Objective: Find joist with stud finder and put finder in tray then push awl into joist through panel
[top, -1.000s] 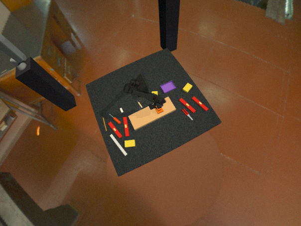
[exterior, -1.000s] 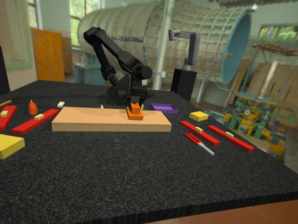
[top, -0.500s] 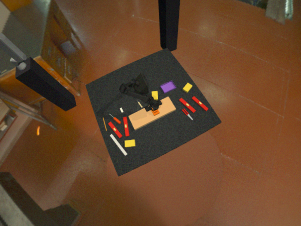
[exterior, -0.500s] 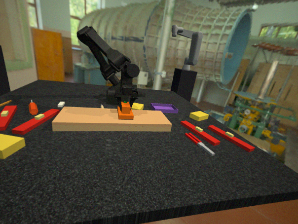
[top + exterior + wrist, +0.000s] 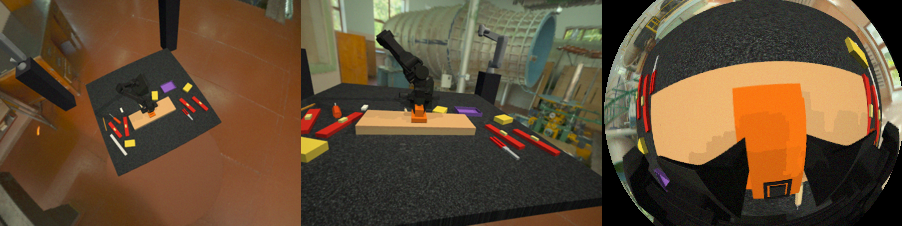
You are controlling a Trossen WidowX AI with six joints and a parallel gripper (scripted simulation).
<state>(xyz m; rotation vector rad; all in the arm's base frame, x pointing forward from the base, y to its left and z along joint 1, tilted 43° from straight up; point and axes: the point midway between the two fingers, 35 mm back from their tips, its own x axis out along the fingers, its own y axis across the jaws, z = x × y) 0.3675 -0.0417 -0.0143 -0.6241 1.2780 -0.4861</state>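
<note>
My gripper tip is 34 cm to the right of the purple tray, 22 cm past it and 5 cm above it. From my gripper tip the other things lie so: small white block (29 cm to the right, 21 cm behind, 6 cm below); then awl (20 cm behind, 7 cm to the right, 6 cm below); then orange stud finder (2 cm behind, 2 cm above).
</note>
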